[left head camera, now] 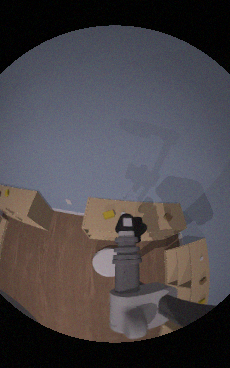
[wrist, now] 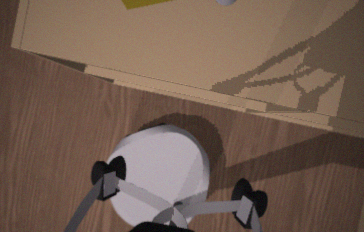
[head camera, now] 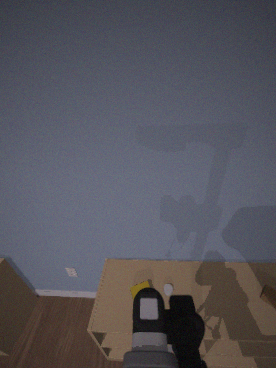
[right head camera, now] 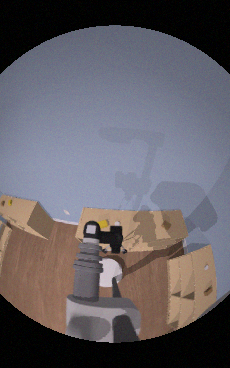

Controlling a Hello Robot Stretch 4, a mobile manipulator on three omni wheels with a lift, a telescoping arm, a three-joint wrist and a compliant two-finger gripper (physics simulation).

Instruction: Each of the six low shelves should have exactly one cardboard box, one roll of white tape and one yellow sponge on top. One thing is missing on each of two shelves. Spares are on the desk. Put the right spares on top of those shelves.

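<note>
My gripper point(right head camera: 115, 251) point(wrist: 179, 181) is open and empty, in front of the middle shelf's front edge. The middle low shelf point(head camera: 117, 280) point(left head camera: 95, 212) point(right head camera: 89, 215) point(wrist: 75, 35) stands against the wall. On its top lie a yellow sponge point(head camera: 139, 288) point(left head camera: 109, 214) point(right head camera: 103, 223) point(wrist: 147, 2) at the left, a white tape roll point(head camera: 168, 288) point(right head camera: 117, 224) point(wrist: 226, 1) beside it, and a cardboard box point(head camera: 269, 295) point(left head camera: 168, 216) point(right head camera: 166, 225) further right. The arm partly covers this shelf in the head view. The desk does not show.
The right shelf bears a white roll point(left head camera: 201, 258) point(right head camera: 206, 267), a box point(left head camera: 202, 280) point(right head camera: 208, 290) and a sponge point(left head camera: 202, 301). The left shelf point(left head camera: 25, 200) point(right head camera: 22, 210) bears a sponge point(left head camera: 7, 193) point(right head camera: 10, 202) and a box point(right head camera: 3, 203). A white round object point(left head camera: 104, 262) point(right head camera: 110, 272) point(wrist: 160, 155) stands below my gripper.
</note>
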